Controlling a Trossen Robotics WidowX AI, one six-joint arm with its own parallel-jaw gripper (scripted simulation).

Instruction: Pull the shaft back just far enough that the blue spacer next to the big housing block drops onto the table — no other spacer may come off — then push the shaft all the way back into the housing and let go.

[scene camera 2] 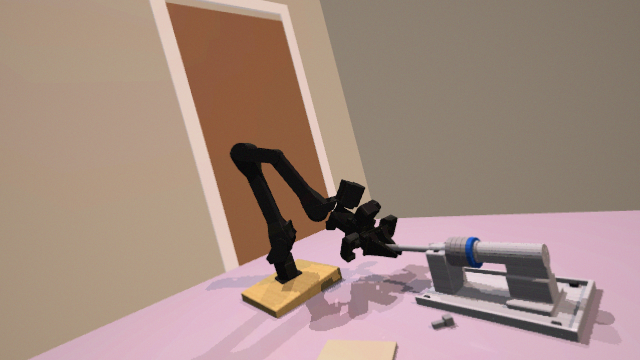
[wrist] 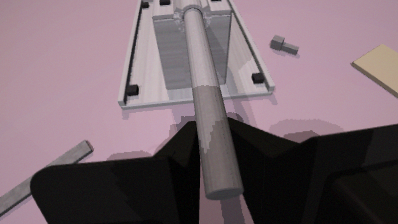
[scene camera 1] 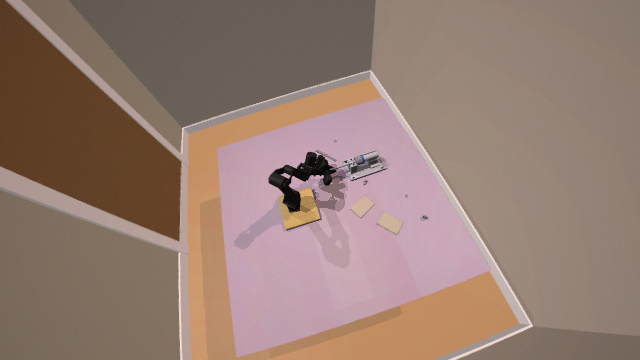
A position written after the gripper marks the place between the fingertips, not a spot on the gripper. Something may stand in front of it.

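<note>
The housing block [scene camera 2: 528, 295], [wrist: 156, 72] is visible, as is a grey shaft [wrist: 222, 180]. The gripper [scene camera 2: 399, 255], [wrist: 208, 127] is visible too.
</note>
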